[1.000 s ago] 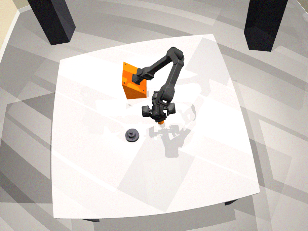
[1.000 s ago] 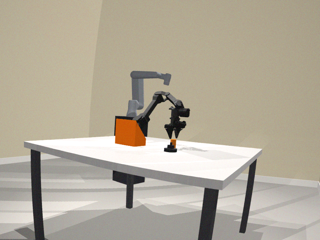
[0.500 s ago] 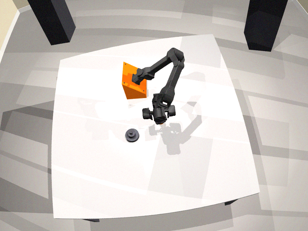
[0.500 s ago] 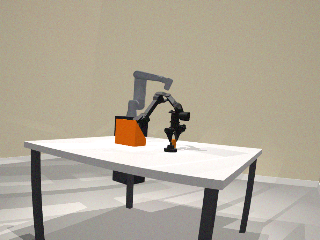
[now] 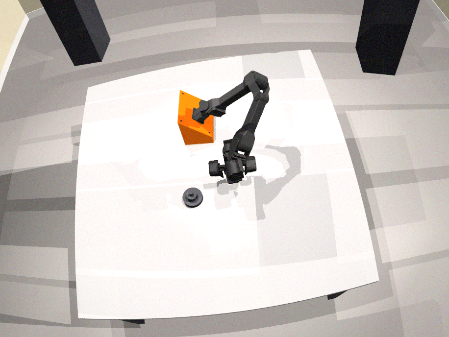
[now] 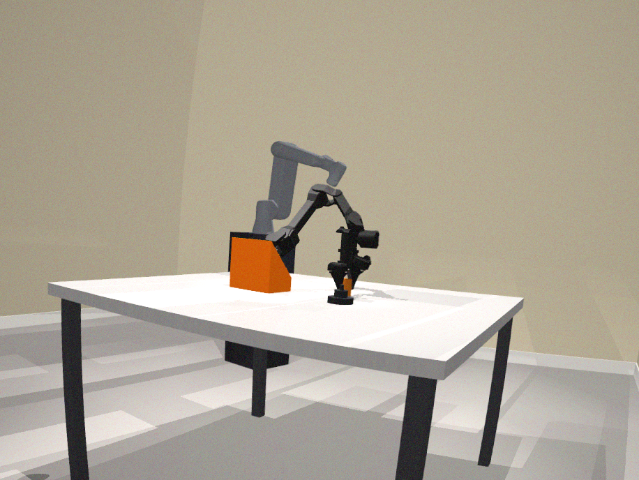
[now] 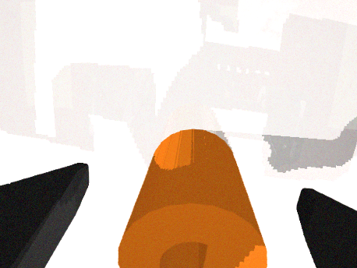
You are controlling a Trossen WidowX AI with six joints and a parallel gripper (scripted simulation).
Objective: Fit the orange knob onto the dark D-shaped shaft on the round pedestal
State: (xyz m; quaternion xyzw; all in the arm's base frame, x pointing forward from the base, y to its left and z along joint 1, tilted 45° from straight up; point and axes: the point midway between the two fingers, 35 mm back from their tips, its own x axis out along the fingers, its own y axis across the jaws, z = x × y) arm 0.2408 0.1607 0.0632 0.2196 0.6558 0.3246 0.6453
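The dark round pedestal lies 100 mm ahead of my gripper tip, 170 mm to the right of it and 10 mm above it. From my gripper tip the other things lie so: orange knob 10 mm above.
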